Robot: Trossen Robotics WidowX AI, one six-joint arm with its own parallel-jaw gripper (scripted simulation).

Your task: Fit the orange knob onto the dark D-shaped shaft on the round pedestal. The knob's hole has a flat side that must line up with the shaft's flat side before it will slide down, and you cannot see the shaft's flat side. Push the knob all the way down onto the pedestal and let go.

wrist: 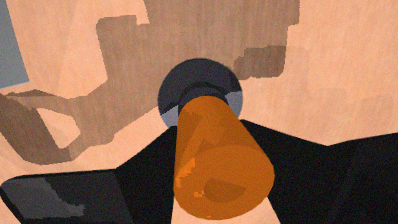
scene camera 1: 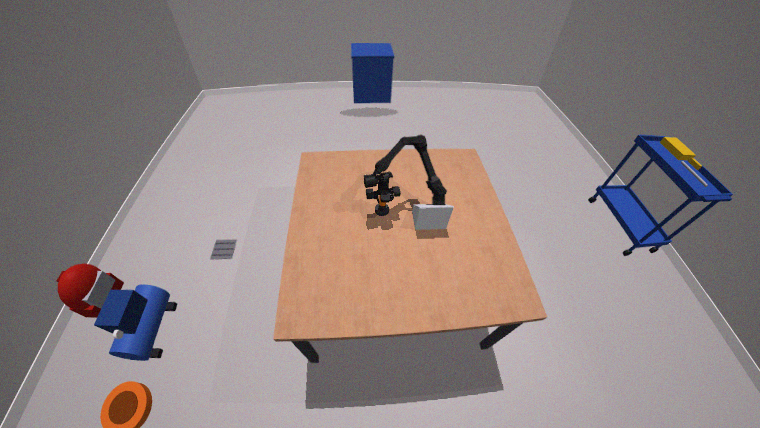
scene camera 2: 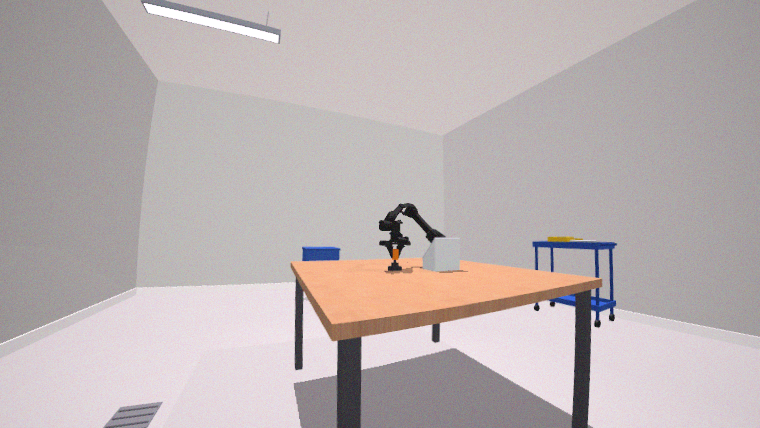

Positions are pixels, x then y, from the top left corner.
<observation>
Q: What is the gripper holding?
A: An orange knob.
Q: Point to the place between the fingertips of the gripper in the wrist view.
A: At 207,129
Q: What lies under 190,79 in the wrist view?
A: A pedestal.
</observation>
